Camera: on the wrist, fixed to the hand. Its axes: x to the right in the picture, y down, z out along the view.
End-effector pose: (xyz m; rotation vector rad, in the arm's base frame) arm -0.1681 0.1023 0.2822 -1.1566 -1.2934 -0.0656
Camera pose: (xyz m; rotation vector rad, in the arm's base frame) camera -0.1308 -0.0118 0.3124 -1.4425 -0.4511 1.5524
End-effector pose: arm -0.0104 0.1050 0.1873 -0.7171 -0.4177 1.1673
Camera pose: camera 0.0856 0.0385 0.1464 -0.2303 0.1715 2.7222
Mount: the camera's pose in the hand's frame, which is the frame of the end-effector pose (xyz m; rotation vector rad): -0.0255 -0.0508 -0.1099 0.4994 -0.4283 1.4848
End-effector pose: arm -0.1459 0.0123 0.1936 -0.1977 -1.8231 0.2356
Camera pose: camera -0.0338 -0.0370 0.2111 -1.1842 -1.6012 1.8343
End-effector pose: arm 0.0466 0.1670 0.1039 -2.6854 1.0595 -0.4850
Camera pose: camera 0.0192 0.2127 0.2156 -0.9780 1.9623 0.1279
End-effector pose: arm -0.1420 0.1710 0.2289 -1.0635 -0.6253 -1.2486
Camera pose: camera -0.2145 0.0856 0.1763 -0.9772 -0.2602 0.4160
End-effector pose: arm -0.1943 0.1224 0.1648 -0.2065 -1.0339 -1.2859
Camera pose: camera -0.1793 0.0518 0.0643 -0.7077 -1.1076 0.3766
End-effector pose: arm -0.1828 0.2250 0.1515 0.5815 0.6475 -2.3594
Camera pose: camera -0.1715 0.3343 0.0946 0.4541 -0.5049 -1.0852
